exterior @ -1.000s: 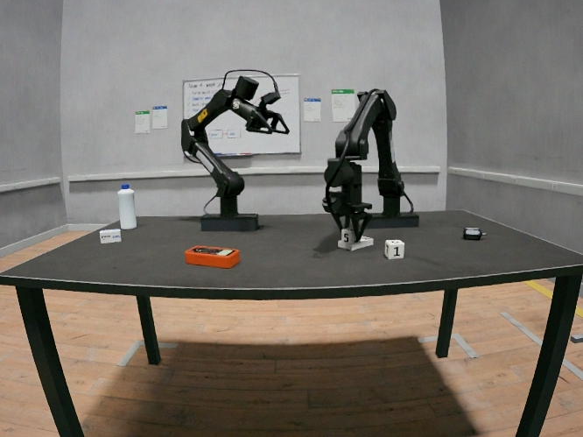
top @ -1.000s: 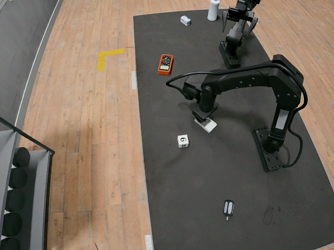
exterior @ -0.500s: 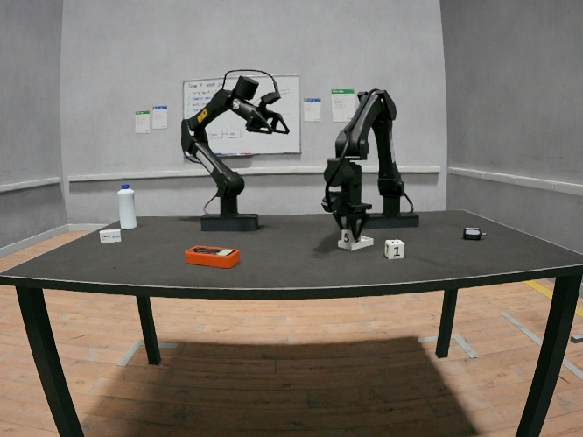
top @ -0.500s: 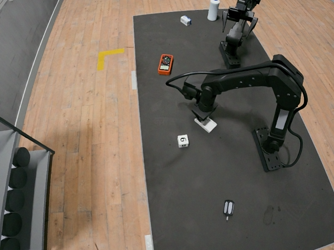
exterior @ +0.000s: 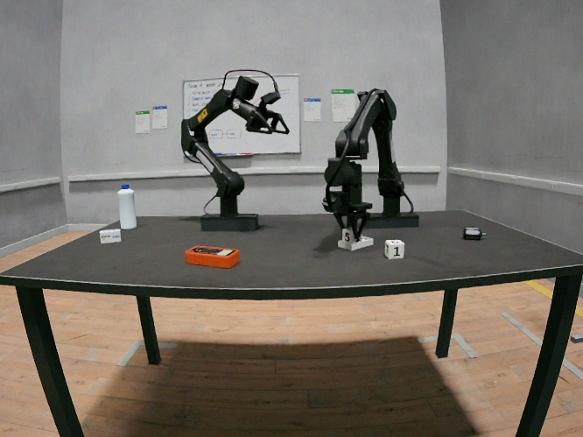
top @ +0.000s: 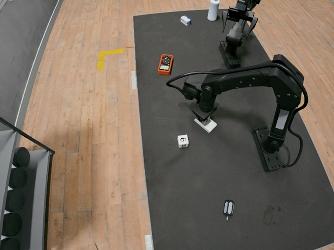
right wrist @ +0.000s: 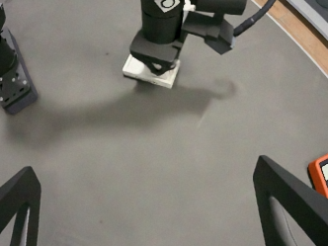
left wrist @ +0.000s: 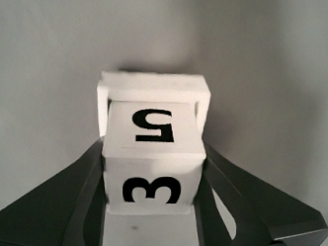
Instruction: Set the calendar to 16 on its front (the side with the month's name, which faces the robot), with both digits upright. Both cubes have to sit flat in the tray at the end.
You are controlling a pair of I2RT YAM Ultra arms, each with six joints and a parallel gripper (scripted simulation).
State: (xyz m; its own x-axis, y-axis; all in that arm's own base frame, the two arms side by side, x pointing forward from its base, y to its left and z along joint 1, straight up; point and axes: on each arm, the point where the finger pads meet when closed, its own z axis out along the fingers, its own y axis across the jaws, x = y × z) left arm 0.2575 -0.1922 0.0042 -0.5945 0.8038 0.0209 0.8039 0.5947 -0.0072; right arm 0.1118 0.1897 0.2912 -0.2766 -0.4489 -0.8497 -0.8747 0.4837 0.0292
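Right now my left hand is 30 mm above the white tray, 10 mm to the right of it and 10 mm past it. Round my left hand: white bottle 800 mm to the right, 270 mm behind, 50 mm above.
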